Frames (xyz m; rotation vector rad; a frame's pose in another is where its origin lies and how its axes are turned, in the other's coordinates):
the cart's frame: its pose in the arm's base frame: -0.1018 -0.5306 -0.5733 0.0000 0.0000 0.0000
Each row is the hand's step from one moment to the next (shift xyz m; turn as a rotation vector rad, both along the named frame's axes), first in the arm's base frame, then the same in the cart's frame.
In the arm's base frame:
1: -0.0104 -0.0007 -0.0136 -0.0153 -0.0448 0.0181
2: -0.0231 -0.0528 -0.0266 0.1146 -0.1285 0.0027
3: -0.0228 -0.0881 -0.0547 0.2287 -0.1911 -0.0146
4: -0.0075 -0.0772 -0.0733 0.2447 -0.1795 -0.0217
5: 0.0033 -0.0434 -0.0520 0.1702 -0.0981 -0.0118
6: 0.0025 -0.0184 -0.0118 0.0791 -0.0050 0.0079
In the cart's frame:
1: -0.0104 -0.0007 -0.0136 -0.0153 -0.0448 0.0181
2: -0.0231 -0.0528 -0.0266 0.1146 -0.1285 0.0027
3: -0.0228 -0.0881 -0.0547 0.2287 -0.1911 -0.0146
4: -0.0075 -0.0772 -0.0733 0.2447 -0.1795 -0.0217
5: 0.0033 -0.0434 -0.0520 0.1702 -0.0981 -0.0118
6: 0.0025 -0.0184 -0.0118 0.0791 -0.0050 0.0079

